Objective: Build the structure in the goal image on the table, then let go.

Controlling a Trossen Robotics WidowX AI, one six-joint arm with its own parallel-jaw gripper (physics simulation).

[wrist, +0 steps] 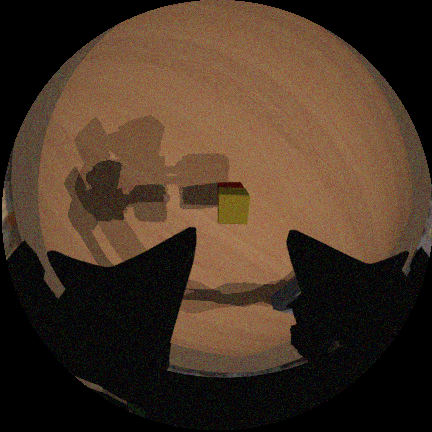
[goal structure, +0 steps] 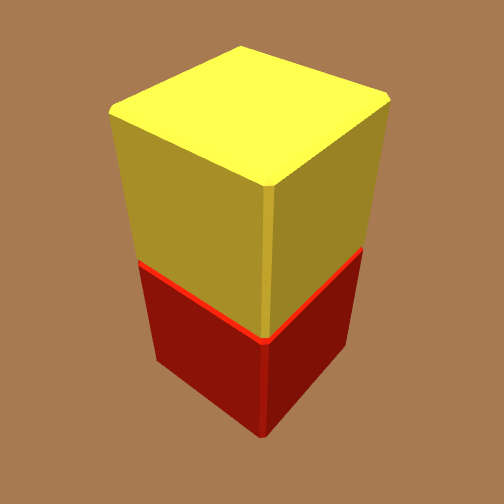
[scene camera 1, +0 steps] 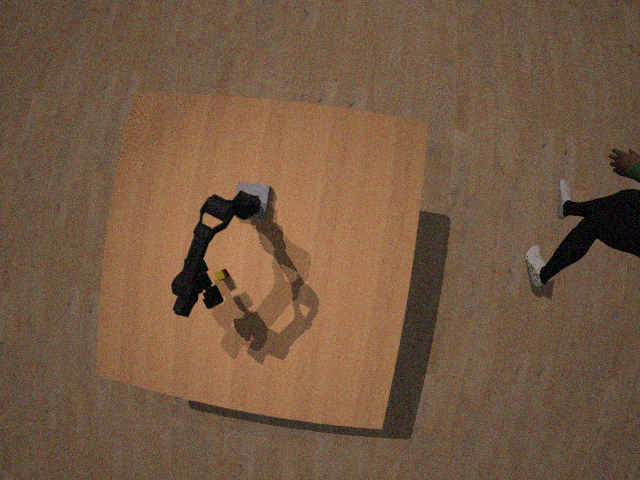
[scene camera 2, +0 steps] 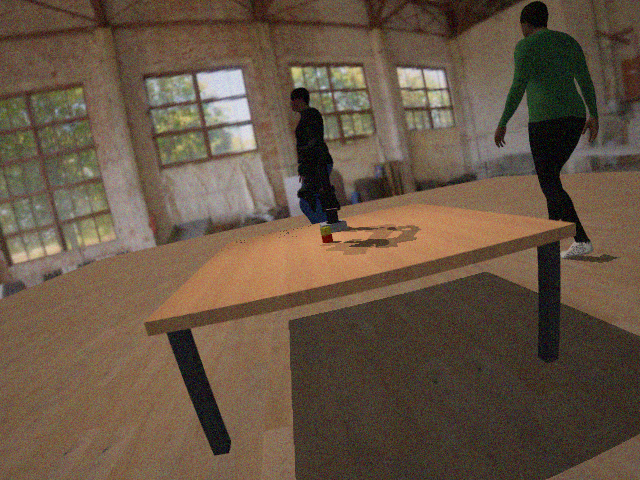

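Note:
A yellow cube sits on top of a red cube, forming an upright two-cube stack on the table. In scene camera 1, the yellow cube hides the red one. In the wrist view, a thin strip of red shows beyond the yellow cube. My gripper is open and empty. It hangs above the stack, apart from it, with the yellow cube showing just beyond the gap between the fingertips. The black arm in scene camera 2 blends with a dark-clothed person behind it.
The arm's grey base plate stands on the table behind the stack. The arm casts dark shadows beside the cubes. A person in a green top and a person in a black top are beyond the table.

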